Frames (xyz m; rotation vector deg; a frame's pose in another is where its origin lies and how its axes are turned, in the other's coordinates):
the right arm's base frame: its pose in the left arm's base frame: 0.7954 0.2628 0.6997 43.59 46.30 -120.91
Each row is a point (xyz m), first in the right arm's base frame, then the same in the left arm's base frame.
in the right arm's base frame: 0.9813 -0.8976 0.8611
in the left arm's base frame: -0.6780 -0.3110 0.7998
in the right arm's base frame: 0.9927 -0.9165 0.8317
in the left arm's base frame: -0.6918 -0.2842 0.7789
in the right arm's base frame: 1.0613 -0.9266 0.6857
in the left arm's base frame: -0.7004 -0.2001 0.6411
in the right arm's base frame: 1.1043 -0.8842 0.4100
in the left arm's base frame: -0.6201 -0.0374 0.4249
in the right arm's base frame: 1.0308 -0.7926 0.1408
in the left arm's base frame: -0.4383 0.1436 0.2820
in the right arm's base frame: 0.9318 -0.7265 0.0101
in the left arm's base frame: -0.2979 0.2467 0.2518
